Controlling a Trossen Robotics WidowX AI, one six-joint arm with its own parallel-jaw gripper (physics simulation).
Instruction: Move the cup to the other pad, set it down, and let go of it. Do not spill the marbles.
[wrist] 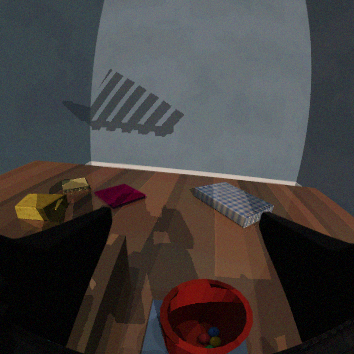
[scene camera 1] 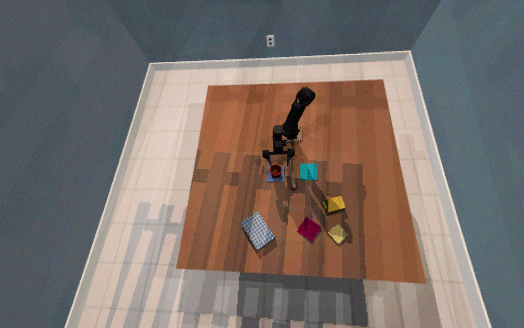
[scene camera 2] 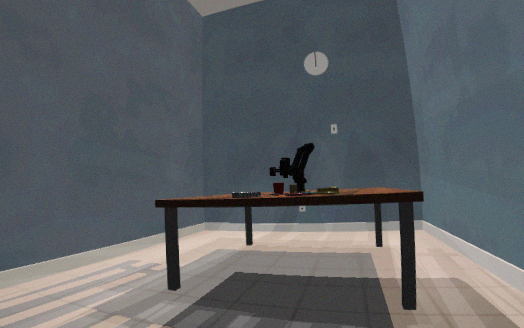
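Where they show: gripper, fingertip midpoint: [wrist: 187,218] [scene camera 1: 279,166] [scene camera 2: 281,171]; arm's base, link origin: [scene camera 1: 292,134] [scene camera 2: 301,190].
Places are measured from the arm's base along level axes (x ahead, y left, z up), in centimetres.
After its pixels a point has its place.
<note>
A red cup [scene camera 1: 275,171] @[x 27.1, y -9.9, z 0.1 cm] [scene camera 2: 278,188] @[x 31.6, y -8.7, z 2.7 cm] [wrist: 200,292] @[x 31.3, y -9.1, z 5.1 cm] stands upright on the blue pad [scene camera 1: 270,179] @[x 32.3, y -12.8, z -0.7 cm] [wrist: 153,327] @[x 29.6, y -5.0, z -0.7 cm]. Several small marbles [wrist: 214,331] @[x 28.9, y -11.2, z 1.2 cm] lie inside it in the wrist view. The other pad, teal [scene camera 1: 308,172] @[x 26.8, y 10.7, z -0.7 cm], lies to the right in scene camera 1, with nothing on it. A low wooden barrier [scene camera 1: 293,177] @[x 32.4, y 1.3, z 4.8 cm] [wrist: 117,282] @[x 33.4, y 0.0, z 1.6 cm] stands between the two pads. My gripper [scene camera 1: 279,162] @[x 29.5, y -6.9, z 14.2 cm] [wrist: 187,218] @[x 29.5, y -6.9, z 14.2 cm] is open and empty. It is above the table on the arm's side of the cup, with the fingers spread to either side of the cup's line and not touching it.
A blue-and-white checked block [scene camera 1: 258,231] @[x 64.3, y -17.8, z 1.5 cm] [wrist: 232,200] @[x 60.6, y -17.8, z 1.5 cm] lies beyond the cup. A crimson flat square [scene camera 1: 309,229] @[x 61.3, y 10.9, z -0.3 cm] [wrist: 120,195] @[x 59.6, y 9.7, z -0.2 cm], a yellow block [scene camera 1: 334,204] @[x 46.8, y 24.9, z 2.0 cm] [wrist: 40,207] @[x 44.1, y 22.0, z 1.9 cm] and a pale yellow block [scene camera 1: 338,234] @[x 63.0, y 26.5, z 0.0 cm] [wrist: 75,185] @[x 61.0, y 24.5, z 0.0 cm] lie on the table [scene camera 1: 225,115] @[x -15.6, y -48.4, z -1.0 cm] beyond the teal pad.
</note>
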